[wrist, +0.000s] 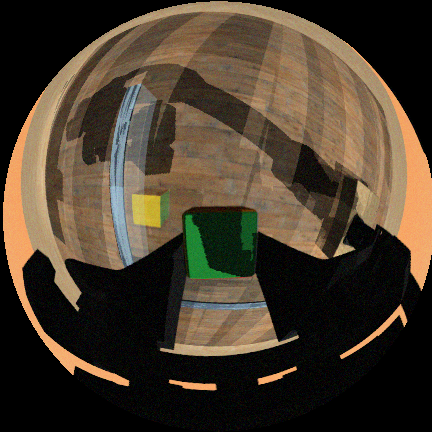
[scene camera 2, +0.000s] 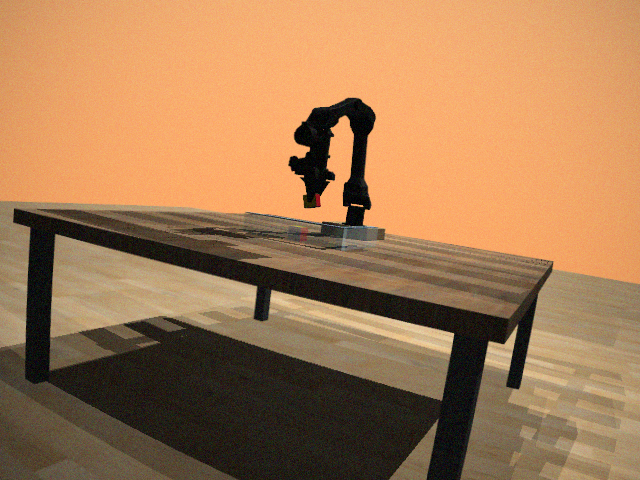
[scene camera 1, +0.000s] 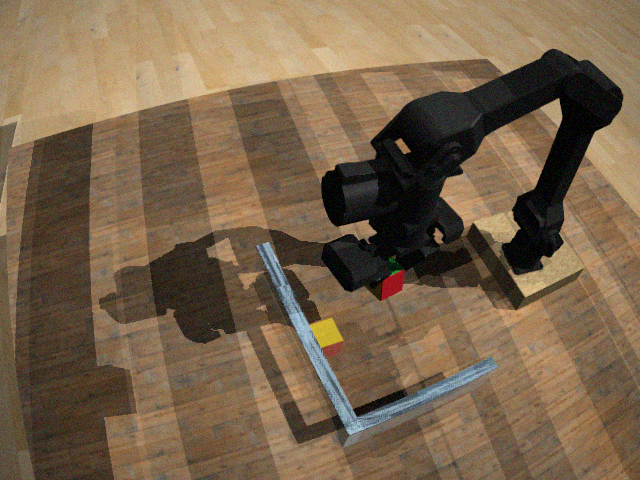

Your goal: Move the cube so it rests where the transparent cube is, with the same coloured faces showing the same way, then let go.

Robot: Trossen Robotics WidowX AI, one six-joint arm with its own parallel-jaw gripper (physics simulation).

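Frame: origin at the arm's base, x ahead, y left, z up, level; centimetres.
Seen in the pictures: gripper, fingertip midpoint: (wrist: 218, 236) (scene camera 2: 312, 202) (scene camera 1: 383, 279); arm's base, link origin: (wrist: 353, 231) (scene camera 2: 354, 225) (scene camera 1: 522, 257).
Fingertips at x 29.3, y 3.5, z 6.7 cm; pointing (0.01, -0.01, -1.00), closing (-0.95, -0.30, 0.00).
Offsets run from my fingertips to a thing's top centre. Level surfaces: height alone.
The cube @(dx +0.0, dy -0.1, dz +2.9 cm) (scene camera 1: 392, 284) (scene camera 2: 311, 200) (wrist: 220, 245) is held above the table. In scene camera 1 its green face is up, its red face shows at the front, and a dark yellowish face shows at the left. Scene camera 2 shows yellow and red sides. My gripper (scene camera 1: 388, 272) (scene camera 2: 312, 196) (wrist: 218, 236) points down and is shut on the cube. The transparent cube @(dx +8.1, dy +2.7, dz -6.9 cm) (scene camera 1: 326, 333) (scene camera 2: 301, 234) (wrist: 147, 210) sits low on the table beside the long wall, yellow face up, with a red side in scene camera 1 and a green side in the wrist view. The cube's underside is hidden.
A see-through L-shaped wall with pale blue top edges (scene camera 1: 292, 302) (wrist: 118, 165) stands on the table @(dz -10.9 cm) (scene camera 1: 170, 439) (scene camera 2: 413, 273). Its shorter arm (scene camera 1: 429, 392) lies toward the front in scene camera 1. The arm's base block (scene camera 1: 550, 281) stands at the right.
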